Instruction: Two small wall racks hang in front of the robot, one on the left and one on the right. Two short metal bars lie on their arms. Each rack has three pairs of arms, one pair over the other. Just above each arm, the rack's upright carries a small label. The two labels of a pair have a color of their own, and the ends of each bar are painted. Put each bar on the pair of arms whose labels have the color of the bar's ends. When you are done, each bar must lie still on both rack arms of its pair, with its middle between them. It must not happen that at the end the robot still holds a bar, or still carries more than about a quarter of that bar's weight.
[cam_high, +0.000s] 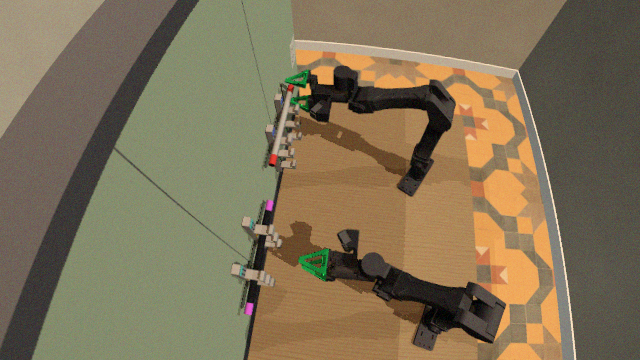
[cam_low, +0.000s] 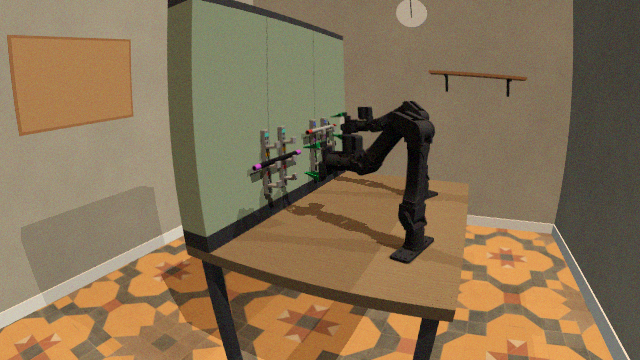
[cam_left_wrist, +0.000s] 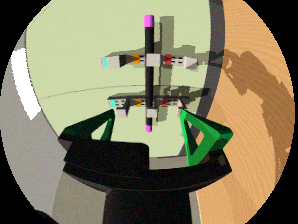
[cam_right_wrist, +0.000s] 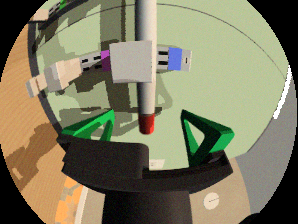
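Right now my left hand is 12 cm short of the bar, 2 cm to the left of it and 1 cm above it. Round my left hand: green wall panel (20 cm ahead, 21 cm to the right, 19 cm above).
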